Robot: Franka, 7 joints.
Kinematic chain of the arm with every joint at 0, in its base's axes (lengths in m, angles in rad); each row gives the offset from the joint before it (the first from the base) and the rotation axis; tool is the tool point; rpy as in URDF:
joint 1: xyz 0 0 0.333 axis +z
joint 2: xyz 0 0 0 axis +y
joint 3: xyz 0 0 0.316 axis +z
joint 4: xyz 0.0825 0 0 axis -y
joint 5: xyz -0.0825 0 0.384 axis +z
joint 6: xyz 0 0 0 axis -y
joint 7: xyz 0.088 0 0 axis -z
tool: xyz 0 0 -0.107 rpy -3.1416 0 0
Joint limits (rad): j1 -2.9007..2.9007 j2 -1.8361..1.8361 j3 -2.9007..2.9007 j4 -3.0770..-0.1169 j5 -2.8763..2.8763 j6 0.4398..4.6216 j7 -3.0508..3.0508
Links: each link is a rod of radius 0.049 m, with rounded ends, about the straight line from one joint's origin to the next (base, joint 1, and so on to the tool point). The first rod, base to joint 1, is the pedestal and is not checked.
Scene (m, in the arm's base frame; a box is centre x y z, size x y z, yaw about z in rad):
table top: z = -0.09
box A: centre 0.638 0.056 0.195 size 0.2 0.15 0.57 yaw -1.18
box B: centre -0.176 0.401 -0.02 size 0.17 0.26 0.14 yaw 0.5
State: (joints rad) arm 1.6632 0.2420 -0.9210 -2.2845 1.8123 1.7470 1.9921
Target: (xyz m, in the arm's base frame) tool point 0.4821 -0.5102 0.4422
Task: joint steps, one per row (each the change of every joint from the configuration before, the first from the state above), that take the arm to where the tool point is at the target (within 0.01 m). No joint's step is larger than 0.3 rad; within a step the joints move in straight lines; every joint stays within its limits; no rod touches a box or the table.
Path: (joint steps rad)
1: -0.0708 -0.2438 -0.1279 0.2017 0.0130 0.1048 0.0595
2: -0.0707 -0.2438 -0.1280 0.2016 0.0131 0.1047 0.0596
3: -0.0708 -0.2438 -0.1279 0.2017 0.0130 0.1048 0.0595
4: -0.0173 -0.0973 -0.2392 0.0084 0.0316 0.0088 -0.0595
5: -0.0172 -0.0974 -0.2392 0.0085 0.0317 0.0088 -0.0596
6: -0.0173 -0.0973 -0.2392 0.0084 0.0316 0.0087 -0.0595

